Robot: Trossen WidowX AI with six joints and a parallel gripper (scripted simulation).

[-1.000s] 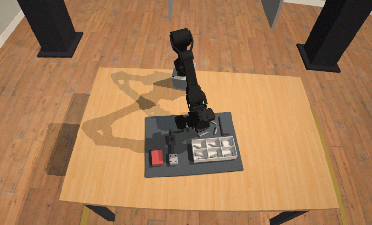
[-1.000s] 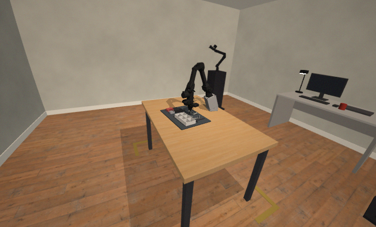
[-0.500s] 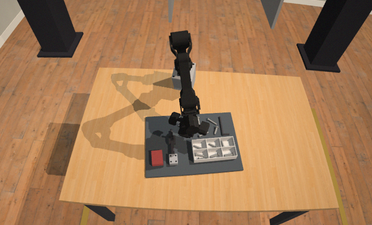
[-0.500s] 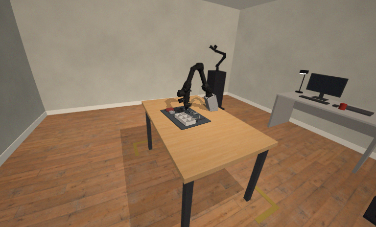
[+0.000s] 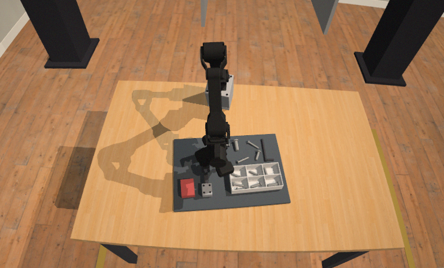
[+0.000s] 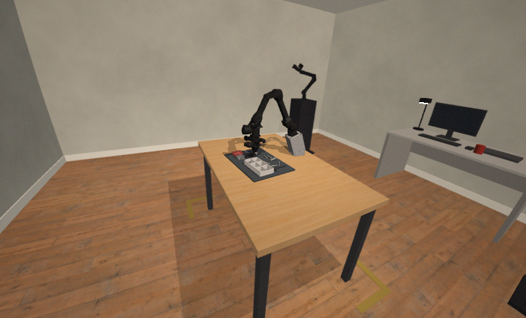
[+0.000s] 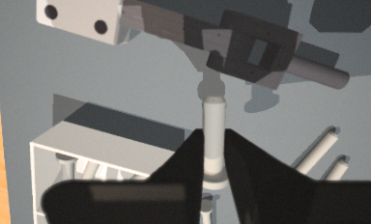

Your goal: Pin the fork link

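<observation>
Now: hand 30 mm above the pale pin. The rest, counted from my hand: dark eye plate bar 70 mm below, 50 mm to the right, 20 mm ahead; then light grey block 100 mm ahead, 60 mm below, 40 mm to the right; then red block 110 mm to the right, 100 mm ahead, 70 mm below.
</observation>
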